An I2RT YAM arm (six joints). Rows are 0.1 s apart.
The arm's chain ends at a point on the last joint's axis. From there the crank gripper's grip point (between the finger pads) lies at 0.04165 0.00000 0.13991 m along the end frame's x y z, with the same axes.
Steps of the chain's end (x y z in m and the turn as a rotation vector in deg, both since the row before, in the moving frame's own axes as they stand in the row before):
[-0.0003 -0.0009 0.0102 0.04 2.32 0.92]
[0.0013 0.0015 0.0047 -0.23 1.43 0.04]
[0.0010 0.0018 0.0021 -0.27 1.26 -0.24]
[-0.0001 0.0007 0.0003 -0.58 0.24 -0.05]
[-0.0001 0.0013 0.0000 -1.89 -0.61 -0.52]
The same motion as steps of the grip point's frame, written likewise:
[0.0053 -0.0003 0.0084 0.04 2.32 0.92]
[0.0048 0.0021 0.0036 -0.23 1.43 0.04]
[0.0041 0.0023 0.0011 -0.27 1.26 -0.24]
[0.0005 0.0021 0.0001 -0.58 0.24 -0.05]
[-0.0016 0.0056 0.0004 -1.89 -0.61 -0.52]

